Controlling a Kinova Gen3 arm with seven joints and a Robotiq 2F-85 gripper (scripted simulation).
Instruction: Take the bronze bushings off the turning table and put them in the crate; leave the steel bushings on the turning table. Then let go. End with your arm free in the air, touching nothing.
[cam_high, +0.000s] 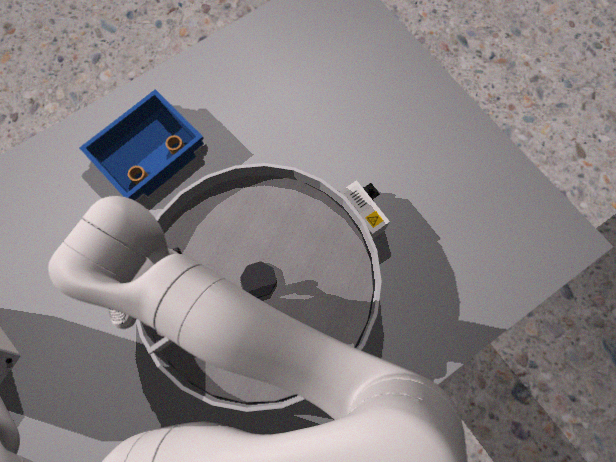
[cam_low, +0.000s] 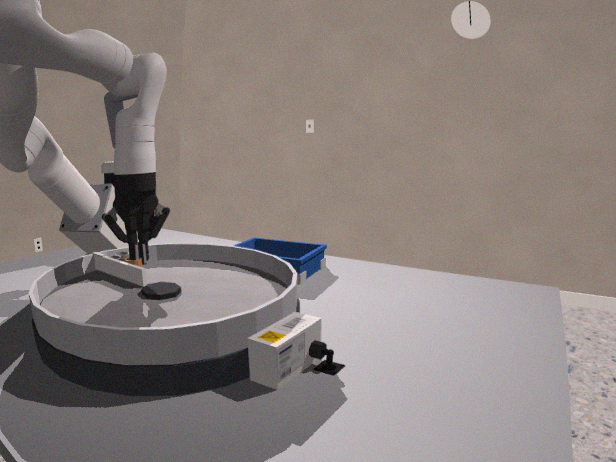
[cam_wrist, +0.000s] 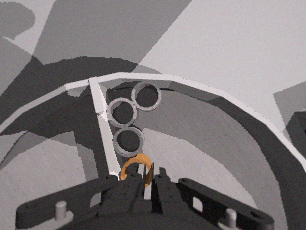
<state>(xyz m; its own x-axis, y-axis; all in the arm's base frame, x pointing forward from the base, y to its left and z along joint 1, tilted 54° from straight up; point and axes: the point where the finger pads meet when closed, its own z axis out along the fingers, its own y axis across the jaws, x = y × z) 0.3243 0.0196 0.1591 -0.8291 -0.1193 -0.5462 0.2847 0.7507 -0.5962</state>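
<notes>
Now: hand 32 cm to the right of the blue crate, 9 cm short of it and 7 cm above it. From my hand the other things lie so: round turning table: 10 cm ahead, 4 cm to the right, 4 cm below.
</notes>
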